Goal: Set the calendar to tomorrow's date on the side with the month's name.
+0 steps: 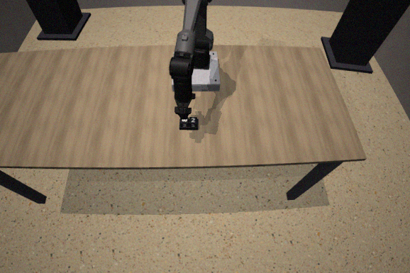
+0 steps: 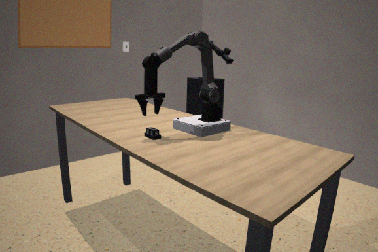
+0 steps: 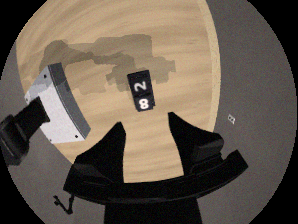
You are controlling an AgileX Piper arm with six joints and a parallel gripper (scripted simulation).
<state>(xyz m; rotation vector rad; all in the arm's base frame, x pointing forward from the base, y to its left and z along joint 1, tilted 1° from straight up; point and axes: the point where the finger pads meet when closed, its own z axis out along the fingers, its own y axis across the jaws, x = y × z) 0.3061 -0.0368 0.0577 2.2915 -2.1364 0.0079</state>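
The black calendar tray lies 100 mm below my hand and 20 mm to the left of it.
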